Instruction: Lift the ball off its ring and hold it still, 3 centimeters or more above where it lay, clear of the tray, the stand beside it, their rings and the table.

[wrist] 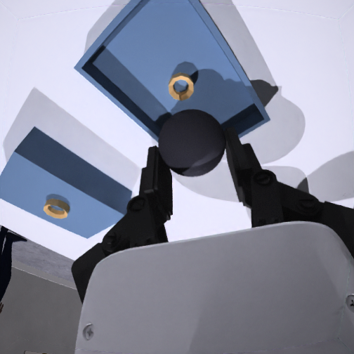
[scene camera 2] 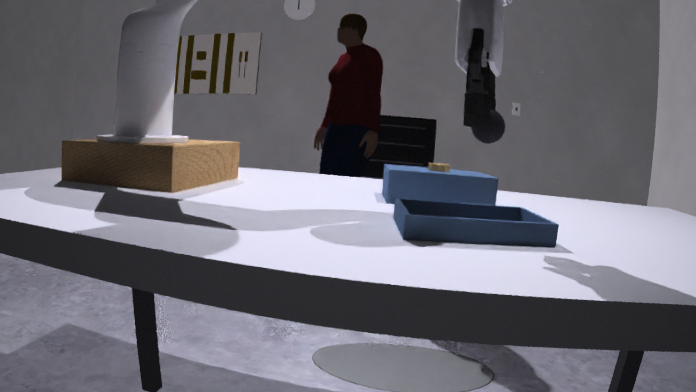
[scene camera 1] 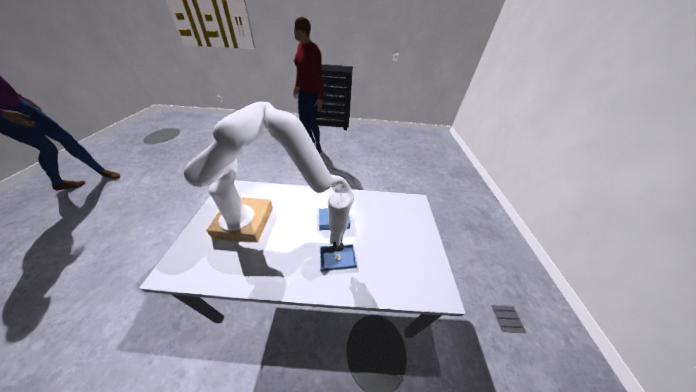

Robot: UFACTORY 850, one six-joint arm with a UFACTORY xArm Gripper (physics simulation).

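The dark ball is held between the fingertips of my gripper, which is shut on it. In the scene camera 2 view the ball hangs well above the blue tray, apart from the tray, the stand and the table. A tan ring lies on the tray's floor with no ball on it. The blue stand is beside the tray and has its own tan ring on top, bare.
The white table carries the tray, the stand and the wooden block under the arm's base. A person in red and a dark drawer cabinet are behind the table.
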